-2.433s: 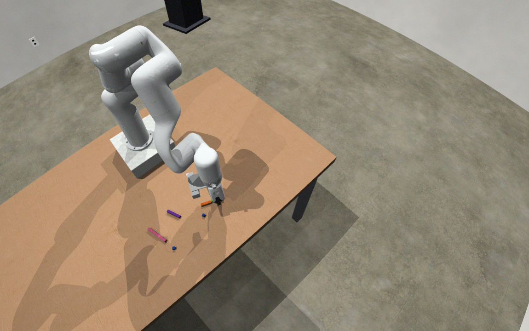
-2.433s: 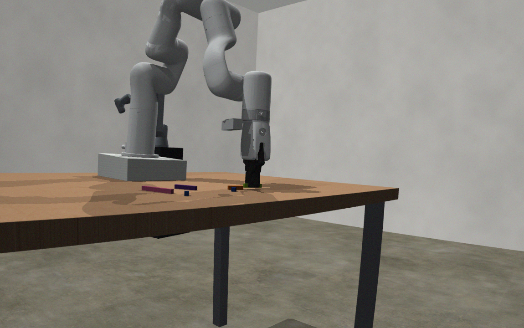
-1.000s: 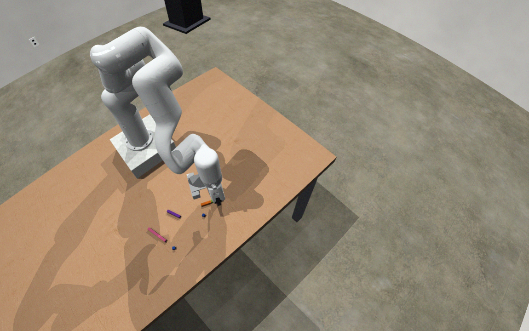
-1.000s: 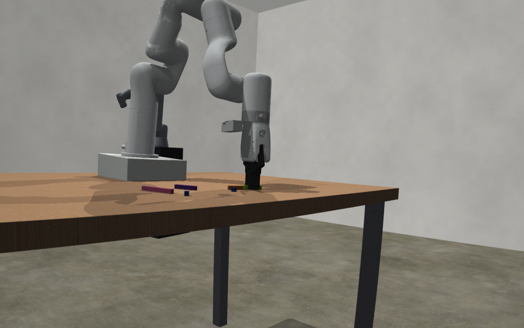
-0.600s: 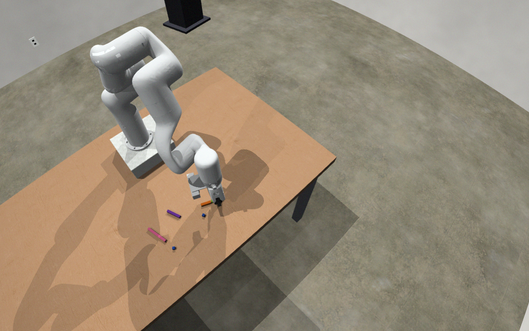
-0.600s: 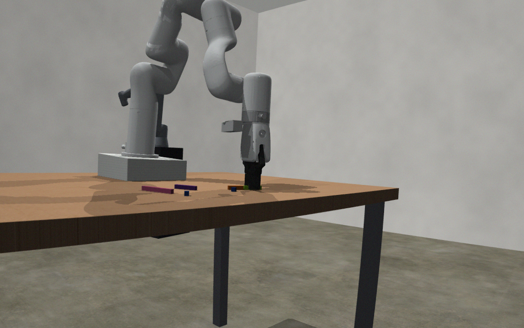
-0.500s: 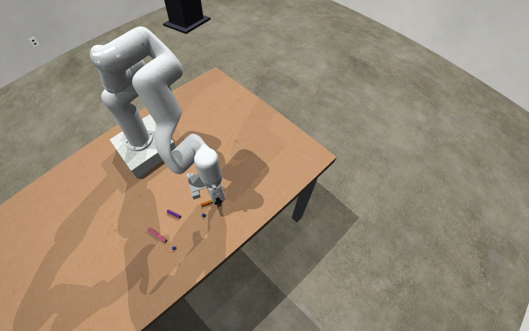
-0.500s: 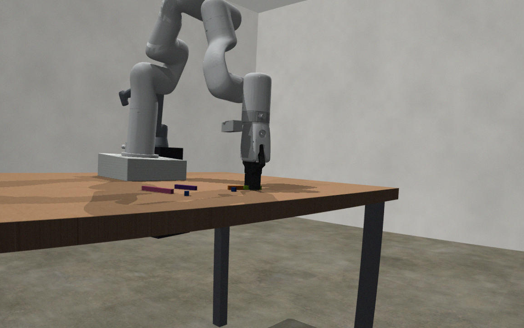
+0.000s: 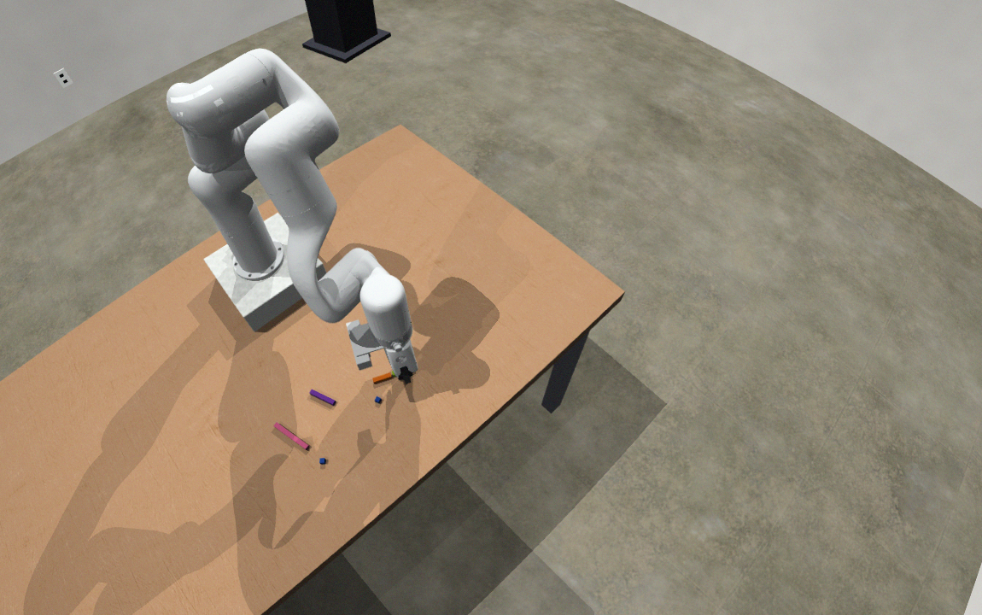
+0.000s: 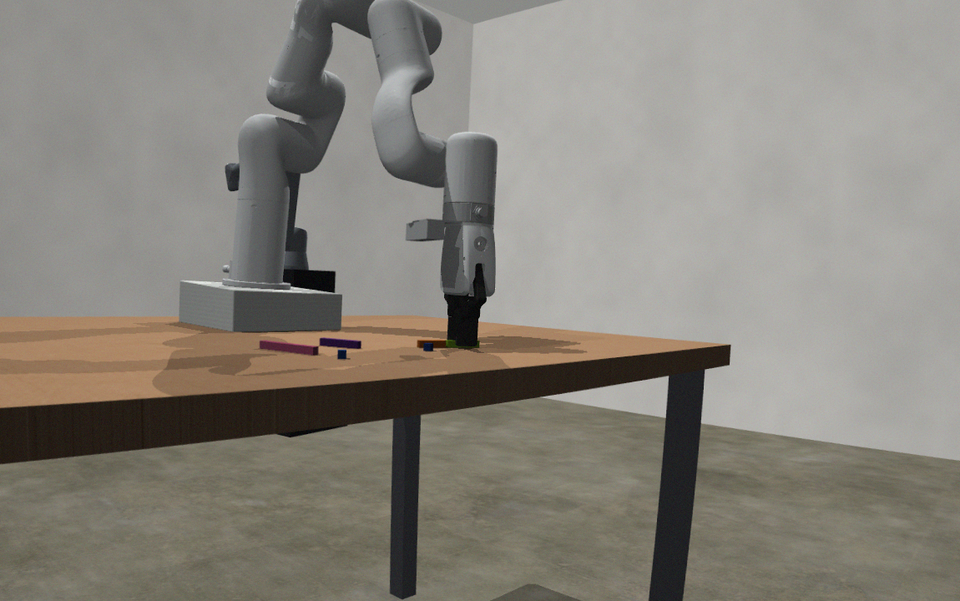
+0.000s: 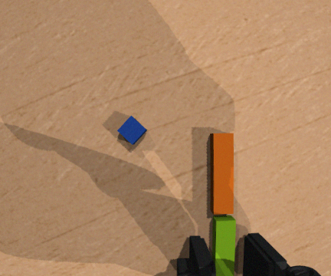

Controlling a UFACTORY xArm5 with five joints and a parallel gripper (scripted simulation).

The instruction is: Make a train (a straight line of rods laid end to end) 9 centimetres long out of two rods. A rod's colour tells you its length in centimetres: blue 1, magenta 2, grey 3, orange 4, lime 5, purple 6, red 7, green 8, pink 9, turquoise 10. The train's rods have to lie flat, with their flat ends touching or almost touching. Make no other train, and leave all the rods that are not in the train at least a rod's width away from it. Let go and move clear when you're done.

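Right now the lime rod is 2 cm below my hand. From my hand the other things lie so: pink rod 26 cm to the right, 9 cm behind, 2 cm below; purple rod 15 cm to the right, 10 cm behind, 2 cm below; orange rod 4 cm to the right, 3 cm behind, 2 cm below.
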